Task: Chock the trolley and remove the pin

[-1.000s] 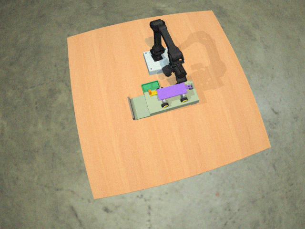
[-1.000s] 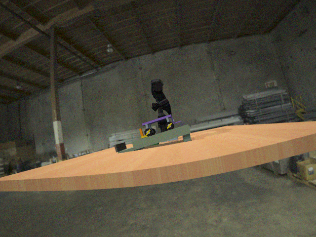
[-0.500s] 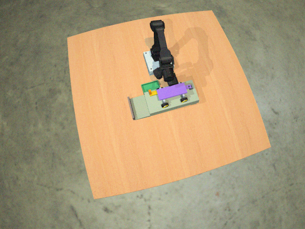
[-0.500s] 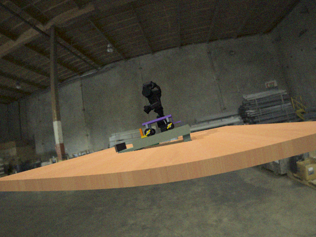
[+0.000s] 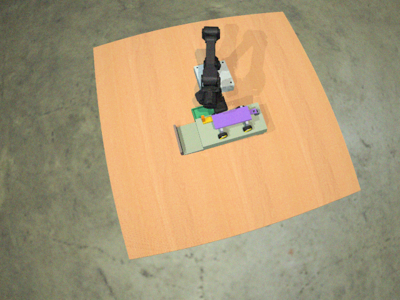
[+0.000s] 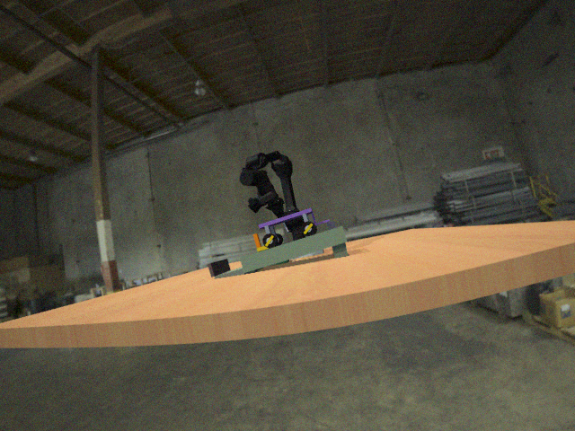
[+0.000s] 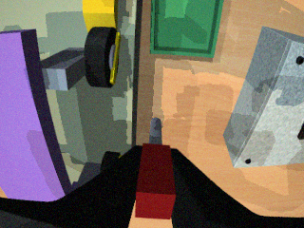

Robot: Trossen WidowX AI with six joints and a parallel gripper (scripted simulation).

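My gripper tip is 160 mm above the green tray, 70 mm to the left of it and 30 mm past it. Also, from my gripper tip: yellow chock (80 mm to the right, 70 mm below, 40 mm ahead); then purple trolley (100 mm ahead, 40 mm below, 20 mm to the left); then red-headed stop pin (right at my gripper tip).
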